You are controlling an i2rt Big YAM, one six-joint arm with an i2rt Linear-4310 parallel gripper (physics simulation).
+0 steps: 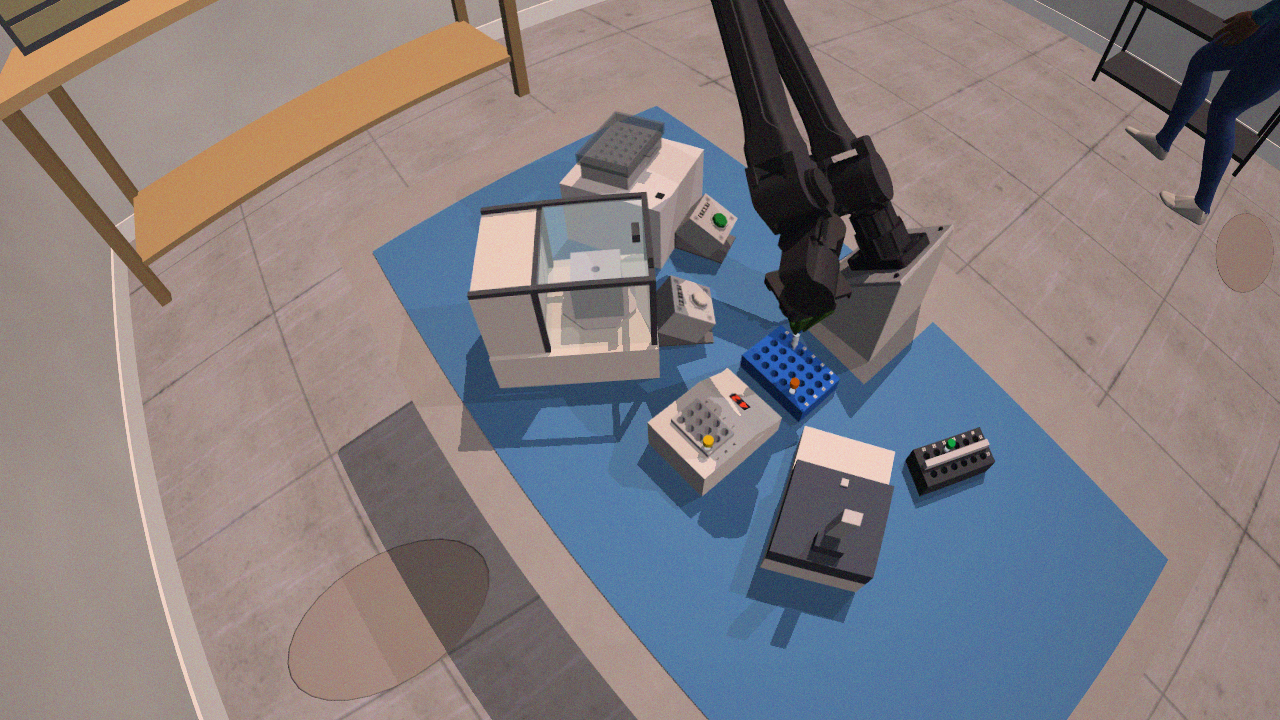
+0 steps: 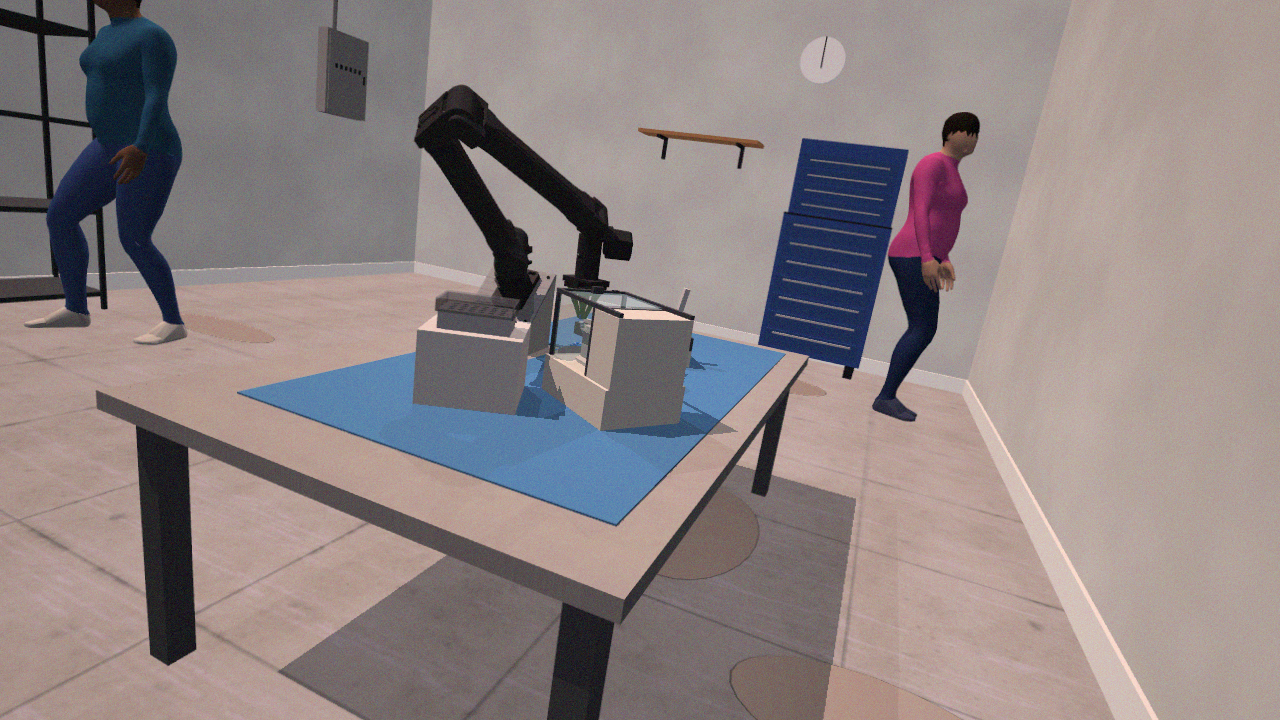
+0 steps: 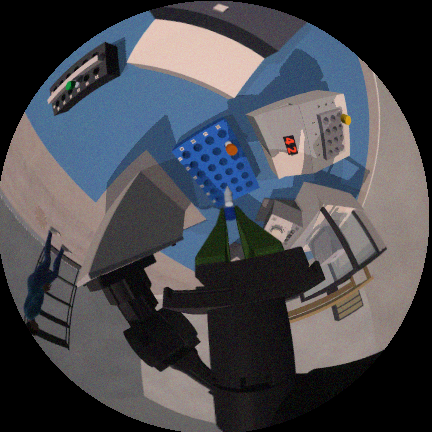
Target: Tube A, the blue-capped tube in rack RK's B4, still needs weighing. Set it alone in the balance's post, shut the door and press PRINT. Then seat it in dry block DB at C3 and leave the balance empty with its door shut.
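My gripper is shut on tube A by its blue cap. The tube hangs upright, its pointed tip over the blue rack RK near one end; whether the tip clears the holes is hard to tell. An orange-capped tube stands in the rack. The glass-sided balance has a pale post block inside; its door position is unclear. The dry block DB shows 42 and holds a yellow-capped tube.
A console with a pale button stands beside the balance. A green-button console stands near a white machine with a covered block. A dark-lidded box and a black rack with a green-capped tube stand beyond rack RK.
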